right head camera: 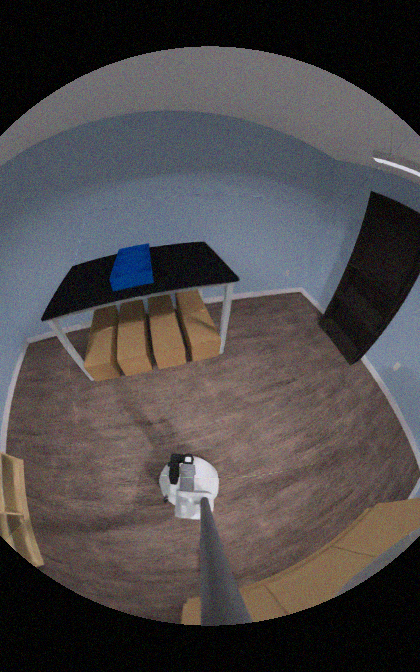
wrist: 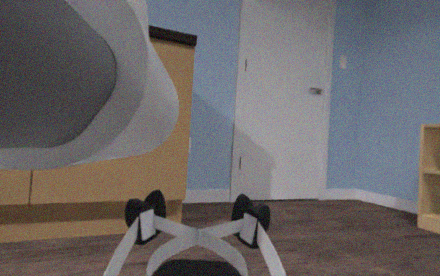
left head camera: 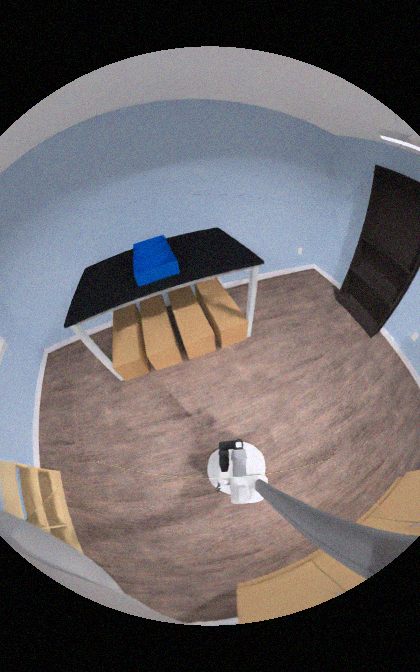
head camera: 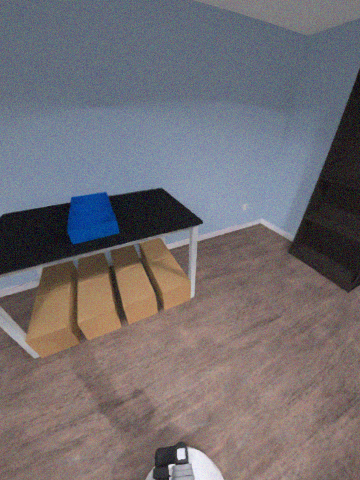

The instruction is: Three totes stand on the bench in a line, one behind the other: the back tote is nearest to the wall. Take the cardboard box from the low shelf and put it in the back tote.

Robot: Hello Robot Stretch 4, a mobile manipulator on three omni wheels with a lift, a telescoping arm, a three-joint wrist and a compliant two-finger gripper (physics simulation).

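Frame: origin at the robot's base, x ahead, y left, z up, level; metres.
Seen in the pictures: gripper, between the fingertips: [wrist: 199, 208].
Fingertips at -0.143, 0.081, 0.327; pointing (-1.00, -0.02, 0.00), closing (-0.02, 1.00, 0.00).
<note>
A point is followed by its place in that frame, as x, y, z.
Blue totes [head camera: 92, 218] @(1.295, 0.535, 0.947) [left head camera: 155, 261] [right head camera: 132, 267] stand on the black bench [head camera: 150, 210] @(1.516, 0.128, 0.886) [left head camera: 212, 250] [right head camera: 185, 262] against the wall. They run in line from front to back and look like one block, so their borders are hard to make out. A low light-wood shelf [left head camera: 55, 495] [right head camera: 17, 490] [wrist: 429, 222] @(-1.448, 1.382, 0.018) shows at the left edge of both side head views and at the right of the wrist view. No cardboard box can be made out on it. My gripper [wrist: 199, 208] @(-0.143, 0.081, 0.327) is open and empty, over the floor, well away from bench and shelf.
Several long cardboard-coloured boxes [head camera: 97, 300] @(1.122, 0.640, 0.242) [left head camera: 160, 335] [right head camera: 134, 340] lie under the bench. A dark bookcase [head camera: 325, 270] @(1.418, -1.869, 0.056) [left head camera: 356, 312] [right head camera: 340, 340] stands at the right. A wooden cabinet [left head camera: 300, 585] [right head camera: 300, 565] [wrist: 100, 185] @(-1.057, -0.336, 0.192) stands opposite the bench. A white door [wrist: 285, 120] @(-2.082, 0.711, 0.616) is beyond it.
</note>
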